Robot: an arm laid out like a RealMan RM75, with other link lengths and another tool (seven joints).
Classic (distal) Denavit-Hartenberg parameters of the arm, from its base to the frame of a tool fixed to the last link. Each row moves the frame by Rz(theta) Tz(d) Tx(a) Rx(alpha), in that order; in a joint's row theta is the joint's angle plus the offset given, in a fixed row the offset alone. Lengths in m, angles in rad.
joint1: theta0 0, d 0.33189, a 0, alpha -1.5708
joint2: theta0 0, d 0, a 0, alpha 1.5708
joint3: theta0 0, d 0.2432, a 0, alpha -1.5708
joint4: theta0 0, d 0, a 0, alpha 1.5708
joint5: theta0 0, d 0.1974, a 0, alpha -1.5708
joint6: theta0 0, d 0, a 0, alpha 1.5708
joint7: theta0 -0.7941, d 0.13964, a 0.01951, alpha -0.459
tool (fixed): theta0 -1.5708, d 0.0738, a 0, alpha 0
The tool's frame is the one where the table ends.
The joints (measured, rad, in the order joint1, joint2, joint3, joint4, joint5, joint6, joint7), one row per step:
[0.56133 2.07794 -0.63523 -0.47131 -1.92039 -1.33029 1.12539]
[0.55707 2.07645 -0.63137 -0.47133 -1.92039 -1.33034 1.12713]
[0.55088 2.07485 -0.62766 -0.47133 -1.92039 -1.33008 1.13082]
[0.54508 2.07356 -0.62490 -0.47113 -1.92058 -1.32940 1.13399]
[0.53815 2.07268 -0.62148 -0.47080 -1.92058 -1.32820 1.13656]
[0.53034 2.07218 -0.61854 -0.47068 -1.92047 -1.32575 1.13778]
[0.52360 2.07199 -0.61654 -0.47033 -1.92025 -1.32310 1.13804]
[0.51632 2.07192 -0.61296 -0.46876 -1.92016 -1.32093 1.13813]
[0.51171 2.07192 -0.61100 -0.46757 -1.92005 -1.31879 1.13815]
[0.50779 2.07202 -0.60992 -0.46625 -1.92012 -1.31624 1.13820]
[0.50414 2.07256 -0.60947 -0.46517 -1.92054 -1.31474 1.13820]
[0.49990 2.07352 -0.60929 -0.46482 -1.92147 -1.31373 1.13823]
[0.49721 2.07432 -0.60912 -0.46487 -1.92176 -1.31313 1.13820]
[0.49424 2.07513 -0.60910 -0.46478 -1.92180 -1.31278 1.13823]
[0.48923 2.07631 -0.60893 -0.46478 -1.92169 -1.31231 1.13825]
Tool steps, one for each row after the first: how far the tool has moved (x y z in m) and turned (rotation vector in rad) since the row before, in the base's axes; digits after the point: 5 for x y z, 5 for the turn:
[0.00191 -0.00051 0.00112 0.00304 0.00145 -0.00745]
[0.00261 -0.00106 0.00114 0.00248 0.00213 -0.01102]
[0.00248 -0.00112 0.00084 0.00176 0.00141 -0.01010]
[0.00284 -0.00137 0.00077 0.00257 0.00165 -0.01149]
[0.00325 -0.00151 0.00064 0.00332 0.00025 -0.01178]
[0.00282 -0.00137 0.00036 0.00279 -0.00035 -0.00977]
[0.00295 -0.00169 0.00025 0.00286 0.00122 -0.01124]
[0.00197 -0.00106 0.00008 0.00186 0.00034 -0.00753]
[0.00177 -0.00099 -0.00012 0.00112 -0.00023 -0.00675]
[0.00140 -0.00117 -0.00039 -0.00018 0.00010 -0.00532]
[0.00144 -0.00144 -0.00051 -0.00074 -0.00011 -0.00507]
[0.00082 -0.00085 -0.00031 -0.00013 0.00017 -0.00307]
[0.00083 -0.00097 -0.00035 -0.00030 0.00055 -0.00327]
[0.00141 -0.00157 -0.00045 -0.00013 0.00091 -0.00542]

